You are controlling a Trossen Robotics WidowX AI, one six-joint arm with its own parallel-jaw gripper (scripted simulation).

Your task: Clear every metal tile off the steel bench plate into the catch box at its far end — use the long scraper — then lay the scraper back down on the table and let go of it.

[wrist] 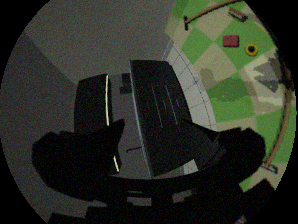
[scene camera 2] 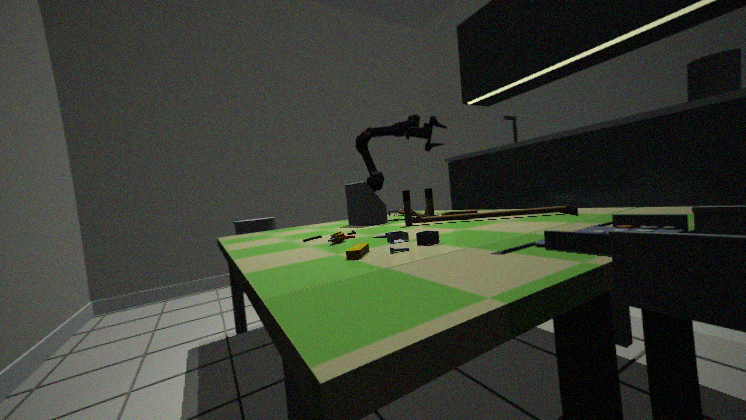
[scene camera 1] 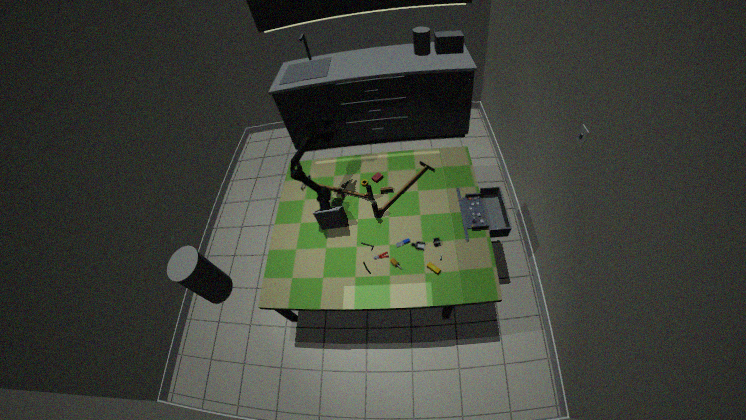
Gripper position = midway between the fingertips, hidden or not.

My gripper (wrist: 152, 121) is open and holds nothing. I also see a long scraper (scene camera 2: 573, 210).
